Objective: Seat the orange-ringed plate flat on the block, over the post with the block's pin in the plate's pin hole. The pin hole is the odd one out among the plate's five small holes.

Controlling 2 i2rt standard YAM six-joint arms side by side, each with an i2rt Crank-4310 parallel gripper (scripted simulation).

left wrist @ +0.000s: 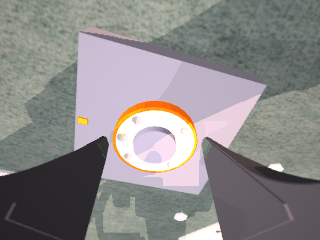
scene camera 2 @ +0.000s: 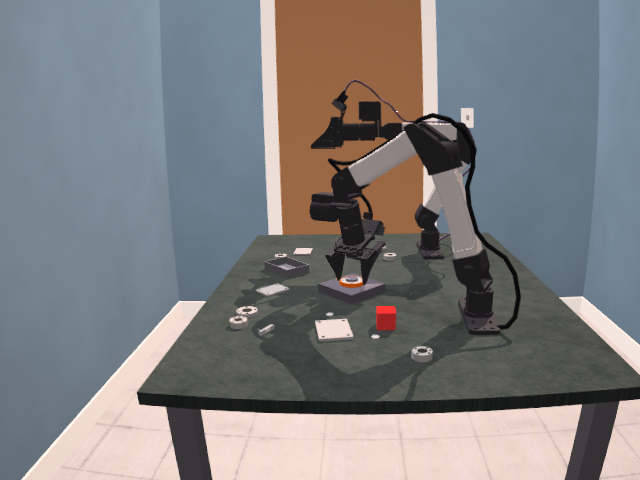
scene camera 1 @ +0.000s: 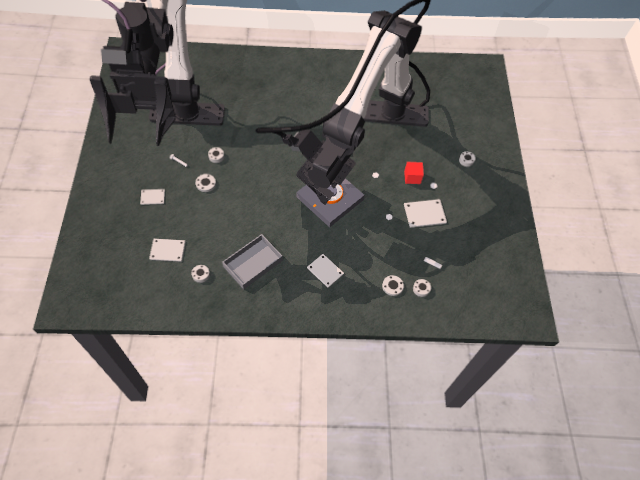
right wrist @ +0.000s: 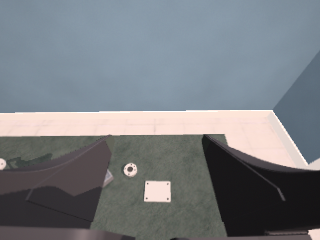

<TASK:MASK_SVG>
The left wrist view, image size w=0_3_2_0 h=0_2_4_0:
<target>my left gripper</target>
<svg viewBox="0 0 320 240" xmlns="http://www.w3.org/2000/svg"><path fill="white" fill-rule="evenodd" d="M204 137L202 142L203 157L222 240L320 240L320 180L299 177L269 168L229 150L209 137ZM107 137L102 136L78 150L36 167L0 176L0 240L85 240L109 148Z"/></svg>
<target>grey-purple block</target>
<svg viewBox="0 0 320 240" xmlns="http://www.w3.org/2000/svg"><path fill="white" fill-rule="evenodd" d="M139 131L135 136L133 145L134 153L139 159L147 163L159 164L168 161L174 156L176 140L171 131L159 126L151 126ZM80 31L74 151L102 136L107 137L109 148L101 178L199 195L208 180L202 151L204 137L209 137L228 148L267 85L253 73L95 27L89 27ZM126 110L136 104L147 101L163 101L178 106L193 121L197 134L197 146L194 154L180 167L166 172L145 172L129 166L117 155L113 146L113 133L116 124Z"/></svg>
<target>orange-ringed plate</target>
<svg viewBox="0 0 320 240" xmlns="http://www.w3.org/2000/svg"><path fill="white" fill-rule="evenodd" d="M126 110L119 118L113 133L114 149L126 164L141 171L158 173L176 169L191 158L196 150L197 134L193 121L184 110L163 101L142 102ZM139 131L151 126L159 126L171 131L176 140L174 156L168 161L159 164L151 164L139 159L133 149L134 139Z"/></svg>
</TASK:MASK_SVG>
